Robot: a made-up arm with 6 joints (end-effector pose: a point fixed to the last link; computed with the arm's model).
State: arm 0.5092 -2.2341 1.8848 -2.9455 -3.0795 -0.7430
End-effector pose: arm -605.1 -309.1 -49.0 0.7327 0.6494 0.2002 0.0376
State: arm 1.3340 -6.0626 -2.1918 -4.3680 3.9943 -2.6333
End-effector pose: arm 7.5 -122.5 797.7 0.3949 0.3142 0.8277 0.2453
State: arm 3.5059 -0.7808 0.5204 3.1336 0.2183 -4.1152
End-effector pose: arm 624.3 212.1 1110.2 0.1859 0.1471 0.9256 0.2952
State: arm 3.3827 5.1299 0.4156 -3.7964 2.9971 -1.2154
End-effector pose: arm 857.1 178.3 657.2 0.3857 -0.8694 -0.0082 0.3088
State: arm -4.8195 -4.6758 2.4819 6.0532 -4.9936 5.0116
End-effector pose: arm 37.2 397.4 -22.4 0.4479 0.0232 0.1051 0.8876
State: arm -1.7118 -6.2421 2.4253 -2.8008 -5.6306 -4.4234
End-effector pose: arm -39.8 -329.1 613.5 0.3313 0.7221 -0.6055 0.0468
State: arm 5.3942 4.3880 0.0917 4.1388 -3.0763 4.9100
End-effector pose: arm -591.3 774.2 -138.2 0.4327 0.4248 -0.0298 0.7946
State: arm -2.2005 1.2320 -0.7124 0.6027 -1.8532 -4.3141
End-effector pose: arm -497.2 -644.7 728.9 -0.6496 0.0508 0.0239 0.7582
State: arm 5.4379 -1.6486 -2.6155 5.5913 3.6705 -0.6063
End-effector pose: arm -282.1 395.6 10.4 -0.2803 -0.2435 -0.4251 0.8255
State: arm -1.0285 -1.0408 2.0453 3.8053 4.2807 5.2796
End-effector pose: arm -118.4 335.2 659.0 -0.9452 -0.1441 -0.2767 0.0966
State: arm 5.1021 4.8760 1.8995 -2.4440 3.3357 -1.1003
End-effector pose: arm -197.1 571.0 514.1 -0.9416 -0.2840 -0.0463 0.1748
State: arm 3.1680 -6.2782 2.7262 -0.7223 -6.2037 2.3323
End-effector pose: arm -173.0 -24.2 508.7 0.6877 -0.7042 -0.1380 0.1097
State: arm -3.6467 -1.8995 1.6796 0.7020 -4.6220 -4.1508
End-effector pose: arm 595.1 -419.0 268.4 0.4235 -0.5308 -0.3373 0.6520
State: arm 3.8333 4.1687 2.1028 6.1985 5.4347 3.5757
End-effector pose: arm 566.7 431.0 179.5 -0.0365 0.4153 0.4519 0.7886
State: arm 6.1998 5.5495 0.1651 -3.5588 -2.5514 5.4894
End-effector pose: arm -616.2 56.5 979.4 0.8396 0.0906 0.4840 0.2295
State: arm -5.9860 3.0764 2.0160 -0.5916 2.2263 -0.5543
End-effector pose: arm -196.7 -74.3 -426.2 0.0674 0.5504 -0.0669 0.8295
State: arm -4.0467 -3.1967 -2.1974 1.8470 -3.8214 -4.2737
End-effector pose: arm -216.7 153.8 -398.2 0.6289 -0.5319 0.3492 0.4467
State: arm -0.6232 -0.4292 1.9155 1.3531 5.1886 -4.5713
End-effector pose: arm 32.9 -84.7 892.8 0.3757 -0.4939 0.5443 0.5646
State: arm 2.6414 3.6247 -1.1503 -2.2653 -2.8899 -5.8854
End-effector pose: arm 149.4 -127.7 -726.1 0.0955 0.3997 -0.4561 0.7893
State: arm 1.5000 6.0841 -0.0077 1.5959 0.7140 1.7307
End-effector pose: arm -96.1 -229.4 1304.6 0.2958 -0.2106 -0.6466 0.6708
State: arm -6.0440 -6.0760 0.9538 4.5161 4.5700 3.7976
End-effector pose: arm 434.8 215.7 1016.3 0.0107 -0.7853 -0.5949 0.1713
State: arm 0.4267 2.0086 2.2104 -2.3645 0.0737 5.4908
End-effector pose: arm 262.7 141.1 -369.5 0.8472 0.2039 -0.4753 0.1218
